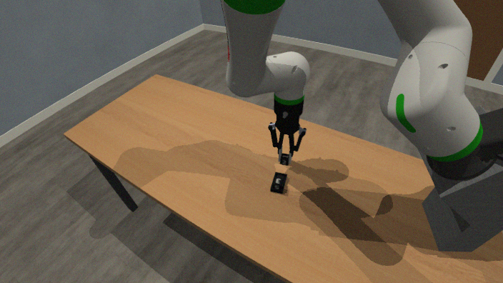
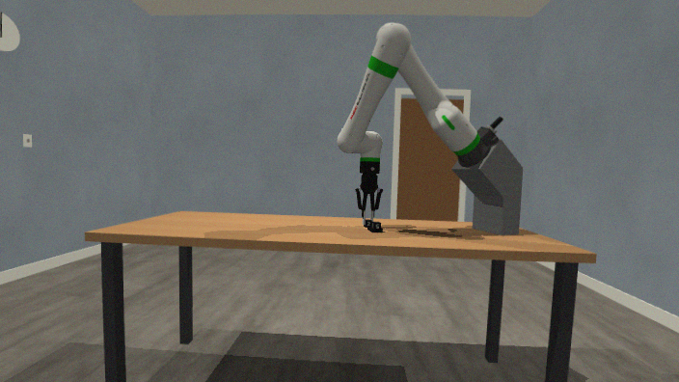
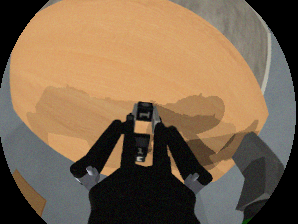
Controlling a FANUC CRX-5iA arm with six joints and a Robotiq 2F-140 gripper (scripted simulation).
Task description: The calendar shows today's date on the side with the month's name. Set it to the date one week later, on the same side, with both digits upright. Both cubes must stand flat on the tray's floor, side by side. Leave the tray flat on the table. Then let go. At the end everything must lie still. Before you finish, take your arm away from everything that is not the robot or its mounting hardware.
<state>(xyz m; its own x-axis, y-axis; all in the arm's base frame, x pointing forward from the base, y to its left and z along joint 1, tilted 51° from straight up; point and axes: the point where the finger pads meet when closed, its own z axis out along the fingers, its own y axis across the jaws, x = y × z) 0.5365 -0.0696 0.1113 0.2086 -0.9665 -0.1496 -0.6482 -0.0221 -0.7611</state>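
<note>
My hand is 40 mm past the tray, 100 mm to the right of it and 30 mm above it.
</note>
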